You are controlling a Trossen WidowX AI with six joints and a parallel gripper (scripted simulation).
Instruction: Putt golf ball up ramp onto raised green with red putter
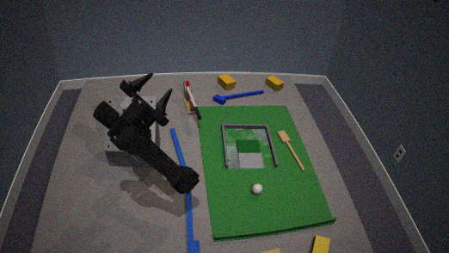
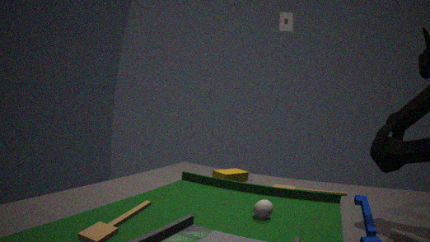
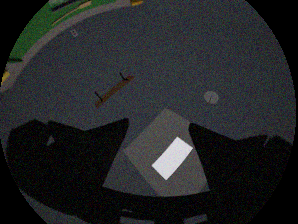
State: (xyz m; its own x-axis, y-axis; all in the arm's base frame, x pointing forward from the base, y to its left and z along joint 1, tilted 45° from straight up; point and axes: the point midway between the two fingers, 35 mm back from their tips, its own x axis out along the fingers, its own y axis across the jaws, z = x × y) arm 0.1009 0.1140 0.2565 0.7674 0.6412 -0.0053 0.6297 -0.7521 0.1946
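The red putter is 40 cm to the left of my gripper tip, 38 cm below it and 14 cm ahead of it. Also, from my gripper tip: white golf ball: 41 cm below, 33 cm ahead, 14 cm to the right; then blue putter: 47 cm to the left, 42 cm below, 41 cm ahead; then yellow block: 49 cm ahead, 45 cm to the right, 42 cm below.
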